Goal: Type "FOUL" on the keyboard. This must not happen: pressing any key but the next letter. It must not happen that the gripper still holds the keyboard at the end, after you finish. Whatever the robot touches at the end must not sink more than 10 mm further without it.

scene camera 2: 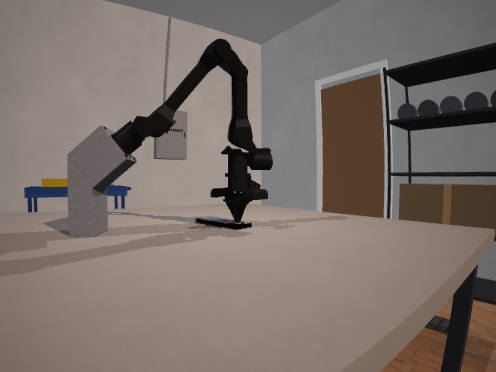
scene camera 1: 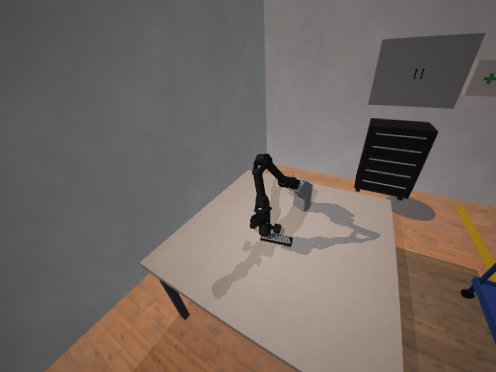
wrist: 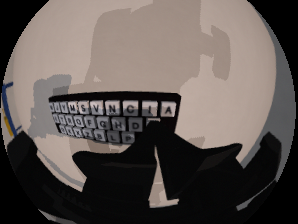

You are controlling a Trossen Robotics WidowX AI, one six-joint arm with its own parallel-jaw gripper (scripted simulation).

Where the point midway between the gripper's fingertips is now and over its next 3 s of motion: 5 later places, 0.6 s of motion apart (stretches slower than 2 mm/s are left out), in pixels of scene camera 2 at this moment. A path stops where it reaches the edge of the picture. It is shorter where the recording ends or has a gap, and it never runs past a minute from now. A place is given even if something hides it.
The gripper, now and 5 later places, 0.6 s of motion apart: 237, 222; 236, 212; 224, 214; 223, 219; 222, 221; 221, 219
